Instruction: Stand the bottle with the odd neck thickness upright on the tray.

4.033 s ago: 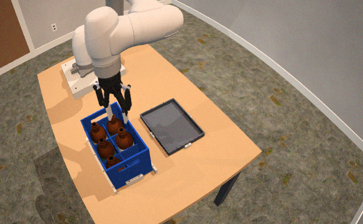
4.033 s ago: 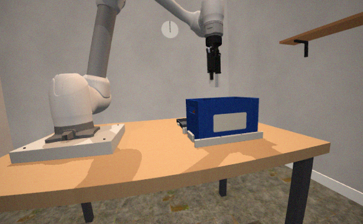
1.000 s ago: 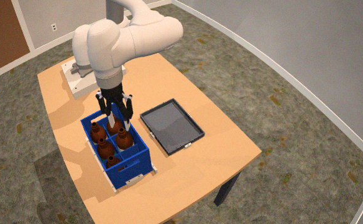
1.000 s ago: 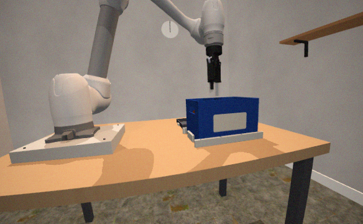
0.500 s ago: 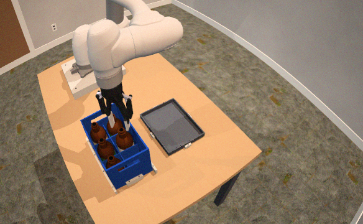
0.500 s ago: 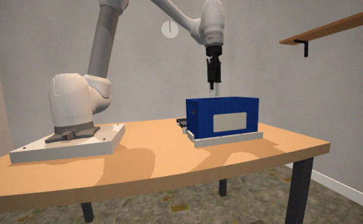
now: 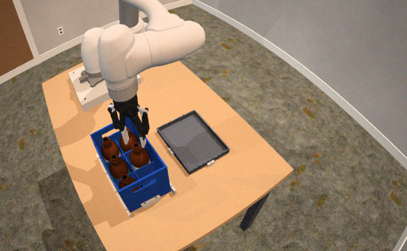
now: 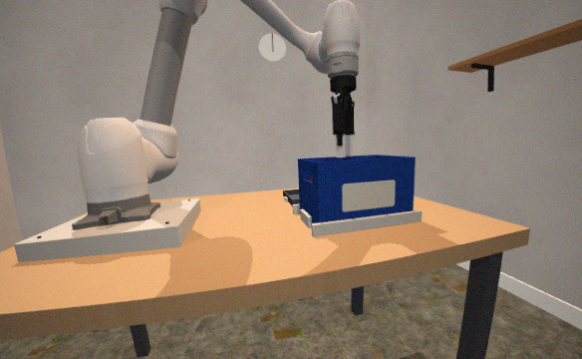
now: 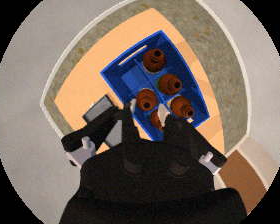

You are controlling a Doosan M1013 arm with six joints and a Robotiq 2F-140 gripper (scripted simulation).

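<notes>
My hand is 50 mm to the left of the blue crate and 120 mm above it. Round my hand: bottle (10 mm behind, 90 mm to the right, 120 mm below); then dark tray (20 mm ahead, 240 mm to the left, 190 mm below).
</notes>
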